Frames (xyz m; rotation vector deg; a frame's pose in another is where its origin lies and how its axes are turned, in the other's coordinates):
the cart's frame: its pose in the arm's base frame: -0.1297 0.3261 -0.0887 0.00 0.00 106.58
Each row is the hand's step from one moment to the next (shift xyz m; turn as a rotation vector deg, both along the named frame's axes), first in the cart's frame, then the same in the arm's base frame.
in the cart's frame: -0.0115 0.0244 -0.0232 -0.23 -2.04 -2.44
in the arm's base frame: -0.0201 -0.0180 -0.0232 2.02 0.36 -2.44
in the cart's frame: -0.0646 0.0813 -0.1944 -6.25 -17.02 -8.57
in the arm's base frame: -0.0595 -0.0851 -0.1944 18.10 -1.13 -8.57
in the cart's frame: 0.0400 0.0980 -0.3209 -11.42 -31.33 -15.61
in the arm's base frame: -0.1053 0.0104 -0.3209 33.29 -2.01 -15.61
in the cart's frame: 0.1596 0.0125 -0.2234 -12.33 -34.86 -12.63
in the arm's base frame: -0.0575 0.1494 -0.2234 36.93 -1.87 -12.63
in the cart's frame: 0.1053 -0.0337 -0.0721 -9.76 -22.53 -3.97
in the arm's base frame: 0.0023 0.1105 -0.0721 24.38 -2.93 -3.97
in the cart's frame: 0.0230 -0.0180 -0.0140 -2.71 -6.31 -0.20
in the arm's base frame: 0.0107 0.0272 -0.0140 6.82 -0.80 -0.20
